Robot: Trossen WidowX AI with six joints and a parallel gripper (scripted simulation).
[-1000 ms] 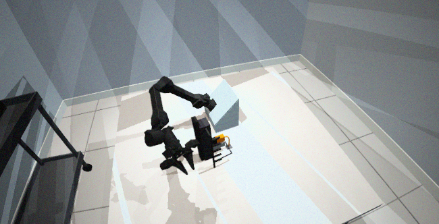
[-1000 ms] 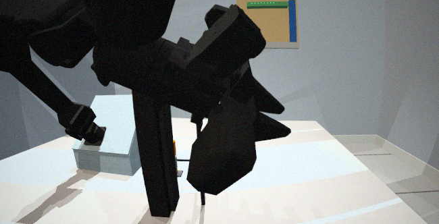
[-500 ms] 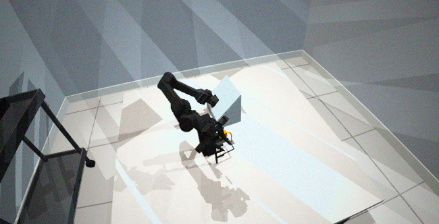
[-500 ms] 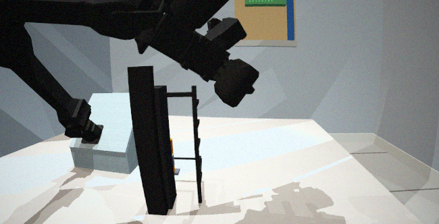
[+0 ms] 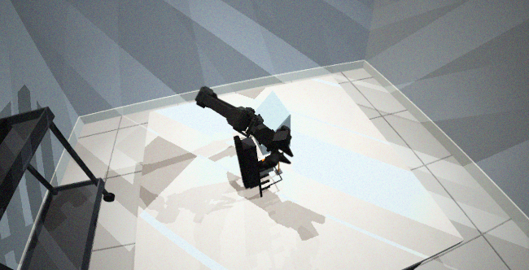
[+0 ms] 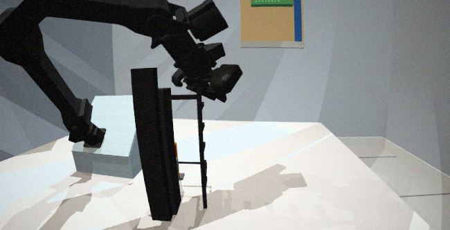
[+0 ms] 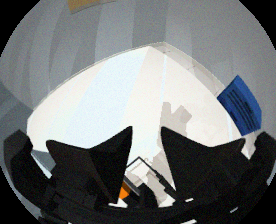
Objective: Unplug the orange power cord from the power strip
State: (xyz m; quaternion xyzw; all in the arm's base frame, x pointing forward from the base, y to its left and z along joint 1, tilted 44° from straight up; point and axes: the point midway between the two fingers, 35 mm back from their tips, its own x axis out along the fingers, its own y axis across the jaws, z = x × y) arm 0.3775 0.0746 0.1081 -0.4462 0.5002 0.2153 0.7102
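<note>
Now: the orange plug 120 mm behind my gripper tip, 70 mm to the right of it and 110 mm below it. The rest, counted from my gripper tip: black power strip (120 mm behind, 140 mm to the right, 90 mm below); thin black rack (30 mm behind, 130 mm to the right, 90 mm below).
</note>
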